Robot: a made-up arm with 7 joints. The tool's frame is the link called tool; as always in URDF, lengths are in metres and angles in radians. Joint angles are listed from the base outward. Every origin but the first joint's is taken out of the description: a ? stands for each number. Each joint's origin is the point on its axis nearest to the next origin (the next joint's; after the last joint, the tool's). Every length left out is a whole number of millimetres.
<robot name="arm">
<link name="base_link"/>
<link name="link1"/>
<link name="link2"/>
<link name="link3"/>
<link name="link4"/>
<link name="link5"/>
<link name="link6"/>
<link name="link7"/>
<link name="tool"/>
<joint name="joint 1" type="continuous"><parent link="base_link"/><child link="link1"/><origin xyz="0 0.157 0" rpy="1.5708 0 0"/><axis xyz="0 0 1"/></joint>
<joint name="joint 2" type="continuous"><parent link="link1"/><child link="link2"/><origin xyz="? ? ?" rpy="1.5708 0 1.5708"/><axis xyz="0 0 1"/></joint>
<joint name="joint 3" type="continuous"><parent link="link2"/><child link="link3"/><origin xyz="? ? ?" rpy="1.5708 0 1.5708"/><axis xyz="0 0 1"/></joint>
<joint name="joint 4" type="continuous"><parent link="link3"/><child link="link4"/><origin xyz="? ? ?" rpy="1.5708 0 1.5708"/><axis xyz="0 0 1"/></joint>
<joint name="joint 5" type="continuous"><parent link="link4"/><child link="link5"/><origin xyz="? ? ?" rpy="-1.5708 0 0"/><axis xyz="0 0 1"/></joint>
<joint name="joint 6" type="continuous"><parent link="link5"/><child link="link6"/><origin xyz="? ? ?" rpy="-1.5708 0 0"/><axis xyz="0 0 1"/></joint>
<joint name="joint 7" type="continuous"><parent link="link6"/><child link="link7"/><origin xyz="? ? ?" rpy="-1.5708 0 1.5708"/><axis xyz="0 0 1"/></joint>
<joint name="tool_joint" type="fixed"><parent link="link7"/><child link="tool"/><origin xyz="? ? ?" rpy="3.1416 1.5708 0"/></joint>
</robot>
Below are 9 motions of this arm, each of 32 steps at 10 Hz.
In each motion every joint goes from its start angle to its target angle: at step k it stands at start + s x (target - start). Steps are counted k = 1, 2, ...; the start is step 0. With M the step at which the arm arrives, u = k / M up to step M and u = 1 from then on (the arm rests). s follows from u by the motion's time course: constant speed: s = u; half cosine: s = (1 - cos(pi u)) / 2; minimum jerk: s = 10 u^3 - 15 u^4 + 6 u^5.
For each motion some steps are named. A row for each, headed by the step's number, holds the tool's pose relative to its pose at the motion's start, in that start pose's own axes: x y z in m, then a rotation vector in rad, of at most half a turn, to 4 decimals.
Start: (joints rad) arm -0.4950 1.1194 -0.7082 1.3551 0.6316 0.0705 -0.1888
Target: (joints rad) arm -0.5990 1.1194 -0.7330 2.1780 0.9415 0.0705 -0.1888
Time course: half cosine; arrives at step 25
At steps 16, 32:
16: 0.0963 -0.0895 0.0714 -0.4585 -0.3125 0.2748
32: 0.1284 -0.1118 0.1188 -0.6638 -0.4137 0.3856

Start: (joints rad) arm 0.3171 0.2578 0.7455 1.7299 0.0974 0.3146 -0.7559
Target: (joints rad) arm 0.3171 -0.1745 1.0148 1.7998 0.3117 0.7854 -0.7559
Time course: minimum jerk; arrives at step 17
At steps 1, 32:
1: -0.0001 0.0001 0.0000 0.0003 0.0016 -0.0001
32: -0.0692 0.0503 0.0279 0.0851 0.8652 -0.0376

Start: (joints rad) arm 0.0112 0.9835 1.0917 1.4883 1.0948 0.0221 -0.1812
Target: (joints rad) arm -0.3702 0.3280 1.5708 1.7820 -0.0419 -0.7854 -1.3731
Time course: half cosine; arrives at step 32
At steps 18, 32:
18: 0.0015 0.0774 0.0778 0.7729 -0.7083 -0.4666
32: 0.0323 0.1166 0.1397 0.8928 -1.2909 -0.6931

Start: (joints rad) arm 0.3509 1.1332 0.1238 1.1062 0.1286 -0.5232 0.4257
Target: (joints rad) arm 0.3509 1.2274 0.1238 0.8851 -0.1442 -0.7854 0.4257
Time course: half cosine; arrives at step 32
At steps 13, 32:
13: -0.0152 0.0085 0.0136 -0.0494 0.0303 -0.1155
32: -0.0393 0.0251 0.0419 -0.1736 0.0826 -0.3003

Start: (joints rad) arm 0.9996 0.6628 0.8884 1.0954 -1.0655 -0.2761 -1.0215
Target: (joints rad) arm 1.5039 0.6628 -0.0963 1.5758 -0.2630 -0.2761 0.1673
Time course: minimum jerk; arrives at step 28
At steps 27, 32:
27: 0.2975 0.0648 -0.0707 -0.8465 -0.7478 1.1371
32: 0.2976 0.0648 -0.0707 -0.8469 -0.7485 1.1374

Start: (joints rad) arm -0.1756 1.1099 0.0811 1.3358 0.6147 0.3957 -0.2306
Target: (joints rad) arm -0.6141 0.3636 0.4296 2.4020 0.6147 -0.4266 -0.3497
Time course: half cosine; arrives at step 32
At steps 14, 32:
14: 0.0172 -0.0678 0.0675 -0.1872 -0.4727 0.3677
32: 0.0461 -0.0606 0.1875 -0.0351 -1.1090 0.9895

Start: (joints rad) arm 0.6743 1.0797 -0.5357 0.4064 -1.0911 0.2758 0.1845
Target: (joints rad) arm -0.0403 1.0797 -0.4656 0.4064 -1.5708 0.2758 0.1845
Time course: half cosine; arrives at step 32
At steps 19, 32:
19: 0.0087 -0.1178 0.0143 -0.0867 -0.0485 -0.6651
32: -0.0071 -0.1791 0.0307 -0.1190 -0.1103 -1.0293

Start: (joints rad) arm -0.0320 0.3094 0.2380 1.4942 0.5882 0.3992 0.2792
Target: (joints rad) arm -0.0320 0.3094 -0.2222 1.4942 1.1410 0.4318 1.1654
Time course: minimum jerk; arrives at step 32
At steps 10, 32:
10: -0.0116 -0.0164 -0.0088 -0.2570 0.0307 0.0754
32: -0.0723 -0.0925 -0.0273 -1.3458 0.0659 0.5485

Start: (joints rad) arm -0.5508 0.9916 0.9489 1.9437 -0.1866 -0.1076 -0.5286
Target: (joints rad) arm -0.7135 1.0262 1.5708 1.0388 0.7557 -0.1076 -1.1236
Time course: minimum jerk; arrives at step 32
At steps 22, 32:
22: -0.1743 0.1279 0.0516 1.0745 0.9025 -0.0354
32: -0.1966 0.1606 0.0796 1.3754 1.0761 -0.0499

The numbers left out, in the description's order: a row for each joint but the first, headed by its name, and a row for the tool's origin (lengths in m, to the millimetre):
joint 2: 0 0 0
joint 3: -0.194 0 0
joint 4: 0 0 0
joint 5: 0 -0.265 0
joint 6: 0 0 0
joint 7: 0 0 0
tool: 0 0 0

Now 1 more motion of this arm.
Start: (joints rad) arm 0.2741 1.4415 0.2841 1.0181 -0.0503 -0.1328 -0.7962
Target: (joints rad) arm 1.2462 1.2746 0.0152 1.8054 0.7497 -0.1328 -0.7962
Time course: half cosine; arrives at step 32
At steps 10, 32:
10: 0.0510 0.0170 -0.0229 0.1476 0.0510 0.3312
32: 0.2034 0.1806 -0.0481 0.4559 -0.1284 1.4893

